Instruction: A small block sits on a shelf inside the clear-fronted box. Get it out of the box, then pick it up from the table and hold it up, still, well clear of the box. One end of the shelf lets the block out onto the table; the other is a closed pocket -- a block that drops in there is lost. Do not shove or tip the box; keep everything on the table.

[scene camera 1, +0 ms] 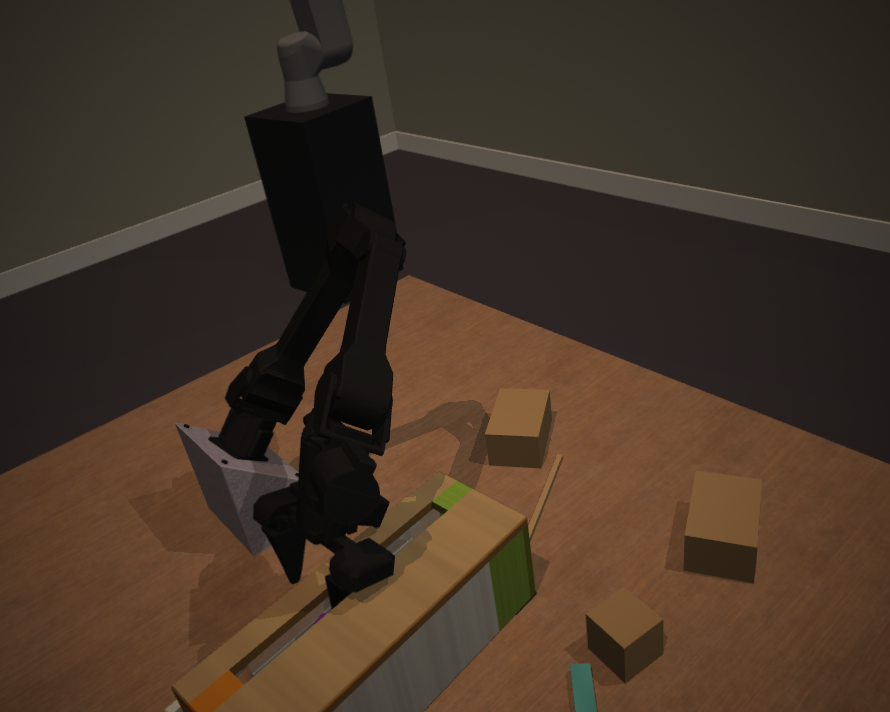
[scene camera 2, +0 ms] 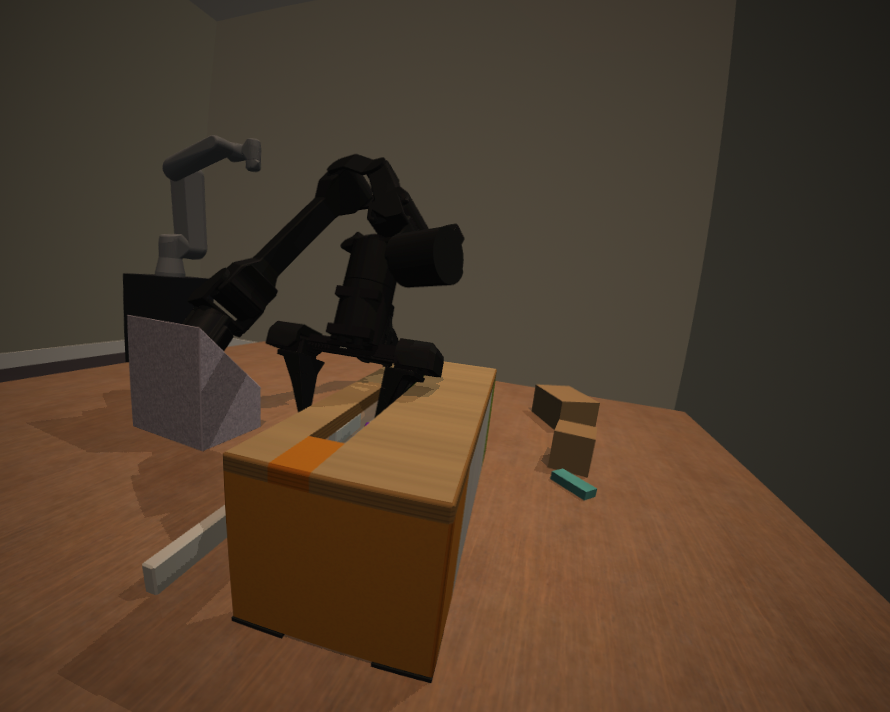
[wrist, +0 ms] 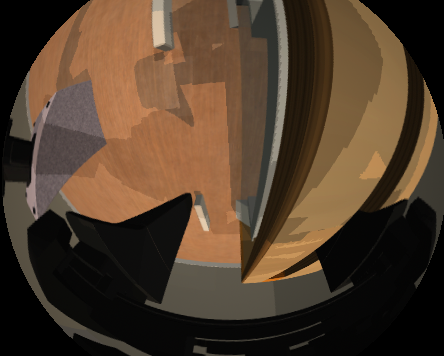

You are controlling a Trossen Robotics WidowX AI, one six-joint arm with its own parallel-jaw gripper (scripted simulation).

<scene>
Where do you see a wooden-topped box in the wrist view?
330, 125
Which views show the gripper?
Scene camera 1, scene camera 2 and the wrist view: all of them.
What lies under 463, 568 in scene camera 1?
A wooden-topped box.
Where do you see a wooden-topped box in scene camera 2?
349, 537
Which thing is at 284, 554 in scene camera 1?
The gripper.
</scene>
